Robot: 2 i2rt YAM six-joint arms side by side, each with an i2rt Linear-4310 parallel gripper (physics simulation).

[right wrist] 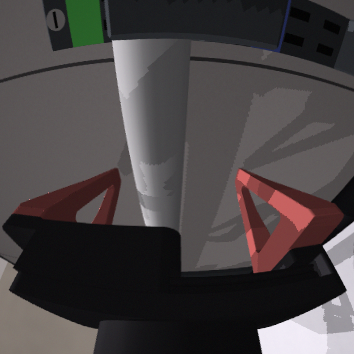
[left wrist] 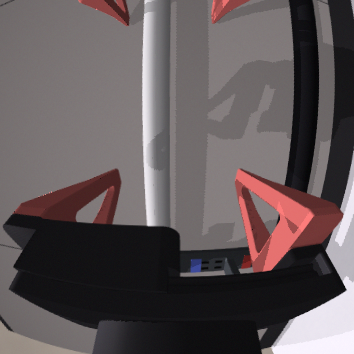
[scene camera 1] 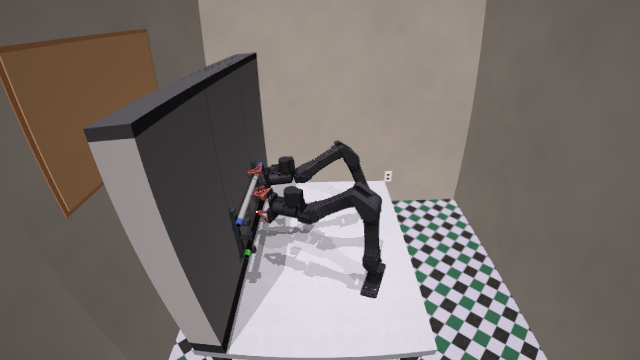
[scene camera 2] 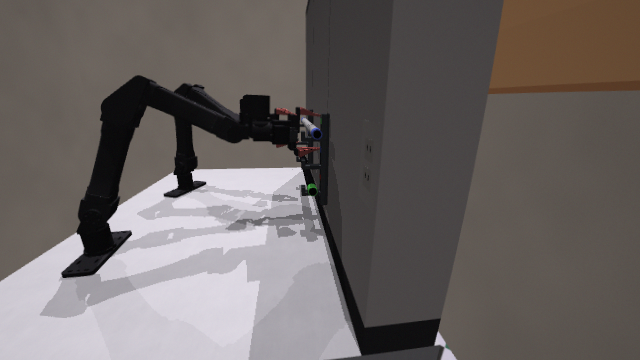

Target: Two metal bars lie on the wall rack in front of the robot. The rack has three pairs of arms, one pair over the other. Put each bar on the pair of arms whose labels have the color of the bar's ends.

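Places are measured from the left arm's base along level axes (x left, y ahead, z down), in metres.
Pixels of known places: left gripper, fingertip midpoint: [left wrist: 177, 175] [scene camera 1: 255, 202]; right gripper, fingertip midpoint: [right wrist: 177, 174] [left wrist: 169, 18] [scene camera 1: 248, 181]; left arm's base, link origin: [scene camera 1: 373, 279] [scene camera 2: 186, 189]; right arm's base, link origin: [scene camera 2: 101, 252].
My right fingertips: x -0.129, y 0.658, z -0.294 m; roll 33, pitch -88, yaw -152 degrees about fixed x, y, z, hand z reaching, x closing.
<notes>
For each thing: its top centre in the pictures, then the offset to it from my right fingertips. "*": a spot on its surface instead. Level surfaces: height alone.
- bar with blue ends, top centre: [left wrist: 141, 92] [right wrist: 153, 257] [scene camera 2: 308, 121] [scene camera 1: 250, 188] dx +0.078, dy -0.065, dz -0.025 m
- green label, surface spot: [right wrist: 85, 22] * dx -0.098, dy +0.020, dz -0.040 m
- rack, top centre: [scene camera 2: 315, 113] dx -0.107, dy +0.007, dz -0.059 m
- blue label, surface spot: [left wrist: 196, 265] * dx +0.281, dy -0.126, dz +0.036 m
- red label, surface spot: [left wrist: 246, 261] * dx +0.281, dy -0.126, dz +0.109 m
- white table, surface height: dz +0.295 m
The bar with blue ends [scene camera 1: 248, 197] [scene camera 2: 316, 133] [left wrist: 156, 125] [right wrist: 155, 125] lies level at the height of the rack's top arms, by the green label [right wrist: 85, 22]. The bar with green ends [scene camera 1: 247, 253] [scene camera 2: 312, 189] lies on the bottom arms of the rack [scene camera 2: 325, 172]. A blue label [left wrist: 196, 265] and a red label [left wrist: 246, 261] show in the left wrist view. My left gripper [scene camera 1: 255, 202] [left wrist: 177, 175] is open, its fingers above and below the blue-ended bar. My right gripper [right wrist: 177, 174] [scene camera 2: 319, 131] is open around the same bar, farther along it; its palm hides part of the bar.
The dark wall panel [scene camera 1: 185, 200] stands close behind the rack and both grippers. The white table [scene camera 1: 325, 320] lies below the arms. The two hands are near each other; my right fingers show at the top of the left wrist view.
</notes>
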